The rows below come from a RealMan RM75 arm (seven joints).
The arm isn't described. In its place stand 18 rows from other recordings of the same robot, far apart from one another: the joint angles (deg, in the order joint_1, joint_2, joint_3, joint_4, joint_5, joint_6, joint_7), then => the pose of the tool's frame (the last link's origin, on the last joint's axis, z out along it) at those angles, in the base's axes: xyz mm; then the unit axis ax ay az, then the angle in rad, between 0 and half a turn.
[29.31 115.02 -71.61 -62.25 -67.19 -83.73 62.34] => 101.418 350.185 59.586 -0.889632 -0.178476 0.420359 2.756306
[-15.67 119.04 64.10 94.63 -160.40 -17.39 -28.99] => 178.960 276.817 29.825 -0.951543 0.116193 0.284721 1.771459
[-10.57 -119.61 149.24 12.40 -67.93 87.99 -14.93] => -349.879 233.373 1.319 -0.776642 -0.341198 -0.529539 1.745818
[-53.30 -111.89 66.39 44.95 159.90 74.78 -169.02] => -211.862 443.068 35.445 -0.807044 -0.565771 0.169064 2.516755
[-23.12 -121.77 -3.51 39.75 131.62 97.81 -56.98] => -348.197 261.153 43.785 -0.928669 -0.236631 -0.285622 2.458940
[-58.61 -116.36 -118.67 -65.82 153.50 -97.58 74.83] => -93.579 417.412 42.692 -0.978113 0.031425 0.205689 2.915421
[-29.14 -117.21 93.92 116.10 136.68 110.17 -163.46] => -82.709 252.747 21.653 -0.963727 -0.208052 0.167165 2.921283
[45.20 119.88 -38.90 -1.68 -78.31 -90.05 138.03] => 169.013 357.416 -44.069 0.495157 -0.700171 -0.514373 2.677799
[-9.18 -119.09 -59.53 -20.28 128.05 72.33 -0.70] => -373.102 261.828 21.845 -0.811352 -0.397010 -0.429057 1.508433
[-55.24 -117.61 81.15 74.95 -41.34 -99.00 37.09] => -51.402 365.124 -9.850 -0.974641 -0.143488 0.171715 2.998629
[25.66 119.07 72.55 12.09 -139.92 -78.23 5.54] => 309.706 343.670 48.262 -0.803176 0.232815 0.548367 1.569363
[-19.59 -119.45 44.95 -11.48 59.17 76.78 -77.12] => -351.107 231.921 -69.909 -0.547080 -0.672765 -0.498087 2.609887
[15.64 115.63 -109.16 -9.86 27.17 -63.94 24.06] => 394.228 287.624 24.743 -0.805910 0.442821 0.392961 1.795422
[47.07 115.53 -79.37 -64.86 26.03 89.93 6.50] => 167.405 392.308 7.679 -0.775150 0.604474 -0.183724 2.618660
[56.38 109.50 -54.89 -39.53 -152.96 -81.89 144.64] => 199.697 439.549 45.173 -0.874237 0.465787 -0.136940 2.756878
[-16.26 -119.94 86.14 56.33 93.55 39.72 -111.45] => -254.023 354.690 -42.409 -0.887633 -0.414087 -0.201591 2.529676
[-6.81 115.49 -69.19 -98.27 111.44 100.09 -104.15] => 158.582 193.397 108.738 -0.922604 -0.158351 0.351748 2.803776
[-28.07 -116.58 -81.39 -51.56 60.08 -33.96 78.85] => -168.147 394.928 -51.161 -0.861994 -0.383780 -0.331178 2.640910
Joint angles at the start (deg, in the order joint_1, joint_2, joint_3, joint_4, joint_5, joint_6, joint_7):
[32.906 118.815 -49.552 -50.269 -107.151 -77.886 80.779]
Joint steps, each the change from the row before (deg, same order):
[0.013 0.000 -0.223 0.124 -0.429 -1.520 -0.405]
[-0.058 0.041 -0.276 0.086 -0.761 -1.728 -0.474]
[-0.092 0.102 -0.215 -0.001 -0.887 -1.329 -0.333]
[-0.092 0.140 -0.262 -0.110 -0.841 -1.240 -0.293]
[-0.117 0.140 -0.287 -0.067 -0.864 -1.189 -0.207]
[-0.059 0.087 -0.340 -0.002 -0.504 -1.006 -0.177]
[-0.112 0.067 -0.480 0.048 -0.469 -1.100 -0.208]
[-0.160 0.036 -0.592 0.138 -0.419 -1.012 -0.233]
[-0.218 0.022 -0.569 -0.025 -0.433 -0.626 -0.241]
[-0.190 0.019 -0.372 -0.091 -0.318 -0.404 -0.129]
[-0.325 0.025 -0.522 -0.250 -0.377 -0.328 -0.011]
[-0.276 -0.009 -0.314 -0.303 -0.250 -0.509 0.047]
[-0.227 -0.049 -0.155 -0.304 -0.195 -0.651 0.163]
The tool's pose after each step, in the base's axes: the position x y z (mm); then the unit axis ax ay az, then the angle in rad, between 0 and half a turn. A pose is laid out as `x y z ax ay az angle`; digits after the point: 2 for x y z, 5 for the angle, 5 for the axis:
211.16 380.71 25.20 -0.97104 0.10343 0.21536 2.71379
211.00 375.77 21.72 -0.97289 0.09562 0.21055 2.74811
211.47 371.49 18.53 -0.97465 0.09011 0.20479 2.77598
211.55 367.40 15.49 -0.97629 0.08440 0.19936 2.80251
212.01 363.18 12.36 -0.97777 0.08011 0.19375 2.82938
211.81 359.75 9.81 -0.97873 0.07615 0.19049 2.85285
211.82 355.71 6.93 -0.97970 0.07209 0.18705 2.87967
212.32 351.47 3.86 -0.98065 0.06867 0.18331 2.90671
213.30 348.18 1.59 -0.98178 0.06534 0.17841 2.92531
214.14 345.94 0.27 -0.98256 0.06334 0.17484 2.93689
215.46 343.36 -1.08 -0.98352 0.06202 0.16982 2.94809
216.28 341.05 -1.41 -0.98411 0.06075 0.16687 2.95839
216.87 338.92 -1.03 -0.98442 0.06033 0.16515 2.96871

